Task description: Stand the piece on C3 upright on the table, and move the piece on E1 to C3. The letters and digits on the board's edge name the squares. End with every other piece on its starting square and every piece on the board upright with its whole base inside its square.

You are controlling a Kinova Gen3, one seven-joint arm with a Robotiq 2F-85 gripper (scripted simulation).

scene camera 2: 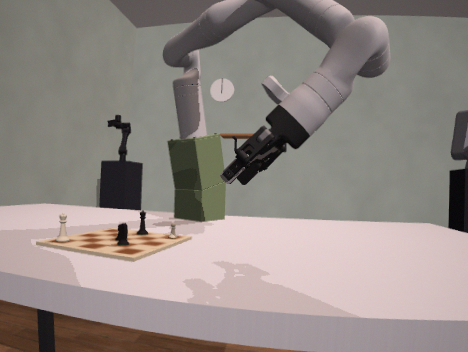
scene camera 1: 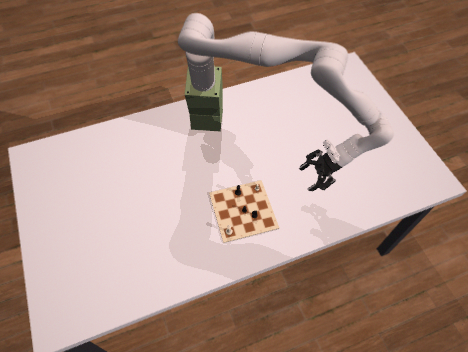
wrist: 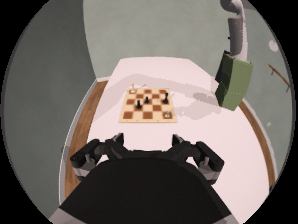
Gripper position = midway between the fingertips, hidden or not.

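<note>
The gripper (scene camera 2: 232, 181) can be seen from scene camera 1 as well, there as the gripper (scene camera 1: 304, 179), and the wrist view has the gripper (wrist: 147, 139) too. With it in the scene is a chessboard (scene camera 1: 228, 206), visible again as the chessboard (scene camera 2: 102, 243) and, in the wrist view, as the chessboard (wrist: 154, 112).
</note>
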